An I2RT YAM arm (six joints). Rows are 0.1 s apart.
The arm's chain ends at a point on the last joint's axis. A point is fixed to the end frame.
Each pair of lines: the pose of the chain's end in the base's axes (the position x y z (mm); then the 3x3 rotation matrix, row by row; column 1 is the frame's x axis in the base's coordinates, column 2 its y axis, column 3 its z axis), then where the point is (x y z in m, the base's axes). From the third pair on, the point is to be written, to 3 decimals.
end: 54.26, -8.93, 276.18; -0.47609, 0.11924, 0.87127; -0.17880, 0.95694, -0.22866; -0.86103, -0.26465, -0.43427
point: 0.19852 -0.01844 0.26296
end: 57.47, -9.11, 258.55; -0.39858, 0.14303, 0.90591; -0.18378, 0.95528, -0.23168; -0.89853, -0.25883, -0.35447
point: 0.20232 -0.01876 0.25815
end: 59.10, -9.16, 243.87; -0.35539, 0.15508, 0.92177; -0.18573, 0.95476, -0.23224; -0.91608, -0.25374, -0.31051
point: 0.204 -0.019 0.250
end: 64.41, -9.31, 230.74; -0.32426, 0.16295, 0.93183; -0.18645, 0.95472, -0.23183; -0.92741, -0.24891, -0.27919
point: 0.209 -0.019 0.242
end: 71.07, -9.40, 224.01; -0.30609, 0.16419, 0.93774; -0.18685, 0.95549, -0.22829; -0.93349, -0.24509, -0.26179
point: 0.215 -0.018 0.238
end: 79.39, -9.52, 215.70; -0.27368, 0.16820, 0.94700; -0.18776, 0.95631, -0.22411; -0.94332, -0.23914, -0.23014
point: 0.223 -0.018 0.235
